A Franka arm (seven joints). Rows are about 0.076 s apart.
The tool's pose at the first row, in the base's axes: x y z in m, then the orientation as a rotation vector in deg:
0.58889 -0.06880 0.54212 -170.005 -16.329 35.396
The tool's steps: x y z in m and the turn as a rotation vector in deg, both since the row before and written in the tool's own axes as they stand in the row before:
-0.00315 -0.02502 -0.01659 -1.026 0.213 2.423
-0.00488 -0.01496 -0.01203 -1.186 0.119 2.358
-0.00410 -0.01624 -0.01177 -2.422 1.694 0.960
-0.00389 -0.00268 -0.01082 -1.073 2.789 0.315
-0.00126 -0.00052 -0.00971 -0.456 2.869 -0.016
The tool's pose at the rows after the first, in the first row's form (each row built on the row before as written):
0.58869 -0.04592 0.56180 -171.793 -13.134 35.381
0.58708 -0.03243 0.57621 -173.638 -10.043 35.498
0.58631 -0.01703 0.58968 -176.643 -9.405 33.185
0.58635 -0.01456 0.60122 176.512 9.179 -28.640
0.58816 -0.01385 0.61083 176.873 9.336 -24.136

